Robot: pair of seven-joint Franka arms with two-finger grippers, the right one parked.
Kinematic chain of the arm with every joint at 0, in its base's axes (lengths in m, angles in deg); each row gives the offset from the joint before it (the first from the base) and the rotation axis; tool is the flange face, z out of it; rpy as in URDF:
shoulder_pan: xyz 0 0 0.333 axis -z
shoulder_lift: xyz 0 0 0 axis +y
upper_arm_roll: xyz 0 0 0.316 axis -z
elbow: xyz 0.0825 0 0 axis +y
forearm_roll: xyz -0.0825 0 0.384 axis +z
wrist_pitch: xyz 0 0 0 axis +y
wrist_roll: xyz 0.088 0 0 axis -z
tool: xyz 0 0 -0.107 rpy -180 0 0
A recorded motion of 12 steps. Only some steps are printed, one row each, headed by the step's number.
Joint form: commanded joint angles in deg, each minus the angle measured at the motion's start. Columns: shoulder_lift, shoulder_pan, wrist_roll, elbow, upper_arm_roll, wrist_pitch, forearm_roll.
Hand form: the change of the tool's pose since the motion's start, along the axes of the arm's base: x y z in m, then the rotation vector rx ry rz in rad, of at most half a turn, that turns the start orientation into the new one. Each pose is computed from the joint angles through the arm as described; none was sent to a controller.
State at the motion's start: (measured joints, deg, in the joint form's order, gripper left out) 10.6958 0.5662 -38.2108 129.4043 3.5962 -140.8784 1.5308
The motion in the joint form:
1: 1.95 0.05 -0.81 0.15 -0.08 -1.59 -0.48
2: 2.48 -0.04 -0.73 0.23 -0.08 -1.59 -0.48
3: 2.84 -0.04 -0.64 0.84 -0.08 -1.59 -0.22
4: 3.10 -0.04 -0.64 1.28 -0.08 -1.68 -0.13
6: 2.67 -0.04 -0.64 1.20 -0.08 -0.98 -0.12
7: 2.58 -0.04 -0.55 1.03 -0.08 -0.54 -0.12
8: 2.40 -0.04 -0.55 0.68 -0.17 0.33 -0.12
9: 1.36 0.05 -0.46 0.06 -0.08 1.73 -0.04
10: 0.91 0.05 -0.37 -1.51 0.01 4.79 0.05
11: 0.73 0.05 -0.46 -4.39 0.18 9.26 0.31
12: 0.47 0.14 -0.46 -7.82 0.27 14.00 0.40
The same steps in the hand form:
1: 0.0000 0.0001 -0.0169 -0.0070 0.0094 0.0211
2: -0.0011 0.0010 -0.0224 -0.0067 0.0201 0.0213
3: -0.0055 0.0012 -0.0298 -0.0030 0.0367 0.0160
4: -0.0086 0.0013 -0.0350 -0.0015 0.0473 0.0147
6: -0.0088 0.0014 -0.0315 -0.0005 0.0505 0.0146
7: -0.0084 0.0014 -0.0302 0.0000 0.0536 0.0131
8: -0.0075 0.0023 -0.0275 0.0012 0.0595 0.0147
9: -0.0050 0.0006 -0.0157 0.0030 0.0548 0.0092
10: -0.0008 -0.0002 -0.0052 0.0067 0.0727 0.0055
11: 0.0077 -0.0019 0.0103 0.0132 0.0968 0.0022
12: 0.0177 -0.0037 0.0308 0.0177 0.1148 -0.0003

